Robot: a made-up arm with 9 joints. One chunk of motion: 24 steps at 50 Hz.
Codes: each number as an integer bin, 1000 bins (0 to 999) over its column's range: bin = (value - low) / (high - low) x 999, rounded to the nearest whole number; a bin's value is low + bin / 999 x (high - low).
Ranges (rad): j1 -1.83..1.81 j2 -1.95..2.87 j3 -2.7..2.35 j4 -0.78..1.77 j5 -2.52..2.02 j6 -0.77..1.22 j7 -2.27..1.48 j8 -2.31..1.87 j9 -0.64..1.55
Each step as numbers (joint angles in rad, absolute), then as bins.
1 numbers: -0.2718 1.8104 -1.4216 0.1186 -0.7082 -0.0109 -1.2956 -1.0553 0.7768
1 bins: 428 779 253 352 399 381 260 300 646
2 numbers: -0.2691 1.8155 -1.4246 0.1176 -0.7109 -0.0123 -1.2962 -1.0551 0.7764
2 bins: 428 780 252 352 398 380 259 300 646
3 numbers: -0.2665 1.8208 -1.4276 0.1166 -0.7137 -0.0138 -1.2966 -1.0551 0.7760
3 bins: 429 782 252 351 397 380 259 300 646
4 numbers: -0.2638 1.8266 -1.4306 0.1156 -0.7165 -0.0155 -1.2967 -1.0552 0.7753
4 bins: 430 783 251 351 397 379 259 300 646
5 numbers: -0.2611 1.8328 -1.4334 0.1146 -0.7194 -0.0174 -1.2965 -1.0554 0.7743
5 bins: 431 784 251 350 396 378 259 300 645
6 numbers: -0.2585 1.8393 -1.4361 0.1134 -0.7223 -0.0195 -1.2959 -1.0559 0.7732
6 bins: 431 785 250 350 396 377 260 300 645
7 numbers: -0.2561 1.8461 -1.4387 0.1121 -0.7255 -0.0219 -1.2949 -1.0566 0.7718
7 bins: 432 787 250 349 395 376 260 300 644
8 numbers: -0.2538 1.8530 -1.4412 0.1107 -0.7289 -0.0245 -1.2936 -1.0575 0.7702
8 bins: 433 788 249 349 394 374 260 299 643
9 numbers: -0.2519 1.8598 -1.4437 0.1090 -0.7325 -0.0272 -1.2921 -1.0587 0.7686
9 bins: 433 790 249 348 393 373 261 299 643
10 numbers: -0.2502 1.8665 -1.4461 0.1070 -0.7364 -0.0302 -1.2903 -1.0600 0.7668
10 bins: 434 791 248 347 392 371 261 299 642
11 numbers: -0.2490 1.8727 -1.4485 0.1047 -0.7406 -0.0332 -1.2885 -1.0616 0.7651
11 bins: 434 792 248 347 392 370 261 298 641
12 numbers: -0.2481 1.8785 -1.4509 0.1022 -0.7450 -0.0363 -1.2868 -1.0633 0.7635
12 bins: 434 794 247 346 391 368 262 298 640
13 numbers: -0.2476 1.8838 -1.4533 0.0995 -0.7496 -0.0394 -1.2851 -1.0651 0.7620
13 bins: 434 795 247 345 390 367 262 298 640
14 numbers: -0.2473 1.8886 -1.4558 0.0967 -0.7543 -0.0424 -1.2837 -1.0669 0.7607
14 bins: 434 796 246 343 389 365 263 297 639
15 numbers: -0.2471 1.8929 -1.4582 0.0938 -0.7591 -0.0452 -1.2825 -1.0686 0.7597
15 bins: 434 796 246 342 387 364 263 297 638
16 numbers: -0.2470 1.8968 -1.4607 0.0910 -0.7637 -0.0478 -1.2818 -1.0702 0.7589
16 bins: 434 797 245 341 386 363 263 296 638
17 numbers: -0.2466 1.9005 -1.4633 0.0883 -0.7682 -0.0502 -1.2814 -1.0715 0.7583
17 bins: 435 798 245 340 385 361 263 296 638
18 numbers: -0.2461 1.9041 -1.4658 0.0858 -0.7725 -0.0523 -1.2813 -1.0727 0.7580
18 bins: 435 799 244 339 385 360 263 296 638
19 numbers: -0.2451 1.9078 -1.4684 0.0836 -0.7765 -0.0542 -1.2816 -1.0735 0.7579
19 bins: 435 800 244 338 384 359 263 296 638
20 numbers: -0.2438 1.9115 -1.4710 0.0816 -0.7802 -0.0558 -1.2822 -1.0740 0.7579
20 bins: 435 800 243 338 383 359 263 295 638
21 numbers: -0.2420 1.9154 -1.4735 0.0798 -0.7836 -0.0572 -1.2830 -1.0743 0.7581
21 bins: 436 801 243 337 382 358 263 295 638
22 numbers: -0.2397 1.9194 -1.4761 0.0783 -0.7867 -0.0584 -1.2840 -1.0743 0.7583
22 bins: 436 802 242 336 381 357 263 295 638
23 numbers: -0.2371 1.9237 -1.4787 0.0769 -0.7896 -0.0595 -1.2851 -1.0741 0.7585
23 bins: 437 803 242 336 381 357 262 295 638
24 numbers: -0.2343 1.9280 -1.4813 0.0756 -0.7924 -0.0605 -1.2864 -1.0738 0.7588
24 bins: 438 804 241 335 380 356 262 295 638
